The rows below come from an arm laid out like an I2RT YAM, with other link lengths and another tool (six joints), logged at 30 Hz.
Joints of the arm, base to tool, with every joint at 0 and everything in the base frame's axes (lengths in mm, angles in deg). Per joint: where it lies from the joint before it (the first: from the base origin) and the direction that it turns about. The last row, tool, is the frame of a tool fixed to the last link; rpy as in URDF.
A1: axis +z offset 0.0 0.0 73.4
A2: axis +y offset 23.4 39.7 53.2
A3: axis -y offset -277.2 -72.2 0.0
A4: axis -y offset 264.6 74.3 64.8
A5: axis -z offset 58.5 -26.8 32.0
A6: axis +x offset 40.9 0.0 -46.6
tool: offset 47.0 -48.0 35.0 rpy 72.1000 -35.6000 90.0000
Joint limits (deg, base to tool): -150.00..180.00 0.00..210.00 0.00..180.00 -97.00..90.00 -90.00..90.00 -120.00..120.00
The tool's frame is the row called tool.
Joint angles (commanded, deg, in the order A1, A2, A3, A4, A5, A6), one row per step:
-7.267 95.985 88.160 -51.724 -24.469 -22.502
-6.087 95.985 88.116 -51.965 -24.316 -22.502
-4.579 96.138 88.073 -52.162 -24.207 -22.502
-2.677 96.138 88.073 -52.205 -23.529 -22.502
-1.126 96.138 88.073 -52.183 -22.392 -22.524
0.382 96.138 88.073 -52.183 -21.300 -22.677
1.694 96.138 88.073 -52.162 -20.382 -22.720
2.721 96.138 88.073 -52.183 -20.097 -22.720
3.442 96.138 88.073 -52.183 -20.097 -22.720
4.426 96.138 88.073 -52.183 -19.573 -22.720
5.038 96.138 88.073 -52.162 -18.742 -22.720
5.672 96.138 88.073 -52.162 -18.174 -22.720
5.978 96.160 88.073 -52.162 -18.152 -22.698
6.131 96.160 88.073 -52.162 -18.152 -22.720
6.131 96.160 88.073 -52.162 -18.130 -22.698
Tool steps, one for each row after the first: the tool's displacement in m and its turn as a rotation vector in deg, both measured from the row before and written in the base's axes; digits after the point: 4 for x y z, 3 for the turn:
0.0000 0.0087 -0.0008 -0.098 0.298 1.103
0.0005 0.0112 -0.0018 -0.057 0.400 1.454
0.0001 0.0132 -0.0002 -0.585 0.080 1.566
-0.0001 0.0098 0.0000 -0.998 0.003 1.005
-0.0004 0.0097 0.0000 -1.019 -0.050 1.089
-0.0005 0.0084 0.0000 -0.816 -0.051 0.891
-0.0006 0.0072 0.0000 -0.248 0.011 0.886
-0.0005 0.0054 0.0000 0.000 0.000 0.721
-0.0007 0.0065 0.0000 -0.454 -0.031 0.724
-0.0004 0.0032 0.0000 -0.717 -0.080 0.199
-0.0005 0.0038 0.0000 -0.491 -0.046 0.352
-0.0002 0.0022 -0.0002 -0.012 0.028 0.277
-0.0002 0.0012 0.0000 -0.010 -0.008 0.171
0.0000 -0.0001 0.0000 -0.009 0.006 -0.029

